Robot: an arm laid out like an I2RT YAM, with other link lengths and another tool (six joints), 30 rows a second.
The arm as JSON. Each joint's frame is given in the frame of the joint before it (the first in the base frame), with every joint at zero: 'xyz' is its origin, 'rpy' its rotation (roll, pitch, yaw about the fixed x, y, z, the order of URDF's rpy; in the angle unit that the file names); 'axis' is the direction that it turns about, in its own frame. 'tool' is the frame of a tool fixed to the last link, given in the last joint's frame.
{
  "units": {
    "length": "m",
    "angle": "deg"
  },
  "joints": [
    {
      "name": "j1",
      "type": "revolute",
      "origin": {
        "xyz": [
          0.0,
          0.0,
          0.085
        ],
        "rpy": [
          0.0,
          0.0,
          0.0
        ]
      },
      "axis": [
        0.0,
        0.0,
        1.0
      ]
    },
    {
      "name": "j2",
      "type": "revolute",
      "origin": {
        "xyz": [
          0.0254,
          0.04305,
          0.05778
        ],
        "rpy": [
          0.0,
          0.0,
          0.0
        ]
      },
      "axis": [
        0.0,
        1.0,
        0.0
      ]
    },
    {
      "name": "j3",
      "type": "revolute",
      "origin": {
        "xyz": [
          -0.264,
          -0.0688,
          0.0
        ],
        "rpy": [
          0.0,
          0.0,
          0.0
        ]
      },
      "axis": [
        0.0,
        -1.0,
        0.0
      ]
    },
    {
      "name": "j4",
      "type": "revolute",
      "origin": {
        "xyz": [
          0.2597,
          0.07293,
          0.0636
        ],
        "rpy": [
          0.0,
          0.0,
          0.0
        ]
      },
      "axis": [
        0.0,
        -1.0,
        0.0
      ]
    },
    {
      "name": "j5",
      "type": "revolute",
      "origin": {
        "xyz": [
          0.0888,
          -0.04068,
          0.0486
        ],
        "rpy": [
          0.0,
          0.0,
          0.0
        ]
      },
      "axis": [
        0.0,
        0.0,
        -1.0
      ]
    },
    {
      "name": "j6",
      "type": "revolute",
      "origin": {
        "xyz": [
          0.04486,
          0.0,
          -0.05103
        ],
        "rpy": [
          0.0,
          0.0,
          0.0
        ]
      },
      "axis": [
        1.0,
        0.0,
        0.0
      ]
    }
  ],
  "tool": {
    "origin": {
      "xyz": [
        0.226,
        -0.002,
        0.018
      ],
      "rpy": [
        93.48,
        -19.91,
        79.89
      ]
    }
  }
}
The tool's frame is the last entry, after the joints.
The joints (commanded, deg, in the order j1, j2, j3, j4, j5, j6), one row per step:
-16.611 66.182 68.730 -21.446 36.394 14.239
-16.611 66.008 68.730 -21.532 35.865 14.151
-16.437 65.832 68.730 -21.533 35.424 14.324
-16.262 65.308 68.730 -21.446 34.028 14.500
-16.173 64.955 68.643 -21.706 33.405 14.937
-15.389 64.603 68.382 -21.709 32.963 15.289
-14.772 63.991 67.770 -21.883 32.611 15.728
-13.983 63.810 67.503 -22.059 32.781 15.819
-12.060 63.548 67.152 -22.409 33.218 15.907
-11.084 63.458 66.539 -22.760 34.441 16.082
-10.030 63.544 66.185 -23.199 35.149 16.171
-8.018 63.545 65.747 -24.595 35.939 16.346
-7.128 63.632 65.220 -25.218 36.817 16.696
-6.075 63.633 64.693 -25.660 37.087 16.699
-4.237 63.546 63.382 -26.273 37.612 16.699
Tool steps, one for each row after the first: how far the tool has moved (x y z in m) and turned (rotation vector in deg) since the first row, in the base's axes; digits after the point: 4 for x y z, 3 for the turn. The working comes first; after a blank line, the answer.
Tool pose at each row, in the base's axes (x y z in m, rotation vector in deg; the steps are taken from these numbers as rounded here):
0.4018 -0.2861 0.3750 110.661 5.768 31.426
0.4030 -0.2844 0.3754 110.751 6.213 31.849
0.4047 -0.2817 0.3763 110.851 6.478 32.569
0.4086 -0.2759 0.3796 110.988 7.264 34.403
0.4094 -0.2729 0.3796 111.317 7.449 35.229
0.4131 -0.2656 0.3794 111.546 8.207 36.390
0.4144 -0.2594 0.3769 111.926 8.793 37.195
0.4163 -0.2540 0.3749 112.087 9.491 37.409
0.4216 -0.2410 0.3721 112.288 11.200 37.997
0.4206 -0.2377 0.3661 112.479 11.506 37.038
0.4221 -0.2322 0.3605 112.766 12.394 36.449
0.4249 -0.2195 0.3501 113.489 14.653 35.573
0.4243 -0.2158 0.3423 113.904 15.241 34.559
0.4262 -0.2088 0.3355 114.223 16.649 34.117
0.4284 -0.1966 0.3216 114.743 19.174 33.144

0.0012 0.0017 0.0004 0.089 -0.064 0.524
0.0029 0.0044 0.0013 0.273 -0.407 1.070
0.0068 0.0102 0.0046 0.623 -1.252 2.526
0.0076 0.0132 0.0046 1.068 -1.647 3.092
0.0113 0.0205 0.0044 1.398 -2.029 4.204
0.0126 0.0267 0.0019 1.833 -2.216 5.037
0.0145 0.0321 -0.0001 1.926 -2.009 5.635
0.0198 0.0451 -0.0029 1.992 -1.588 7.113
0.0188 0.0484 -0.0089 1.935 -0.773 6.873
0.0203 0.0539 -0.0145 1.968 0.079 7.223
0.0231 0.0666 -0.0249 2.194 1.827 8.418
0.0225 0.0703 -0.0327 2.323 2.852 8.370
0.0244 0.0773 -0.0395 2.378 3.842 9.157
0.0266 0.0895 -0.0534 2.421 5.722 10.480

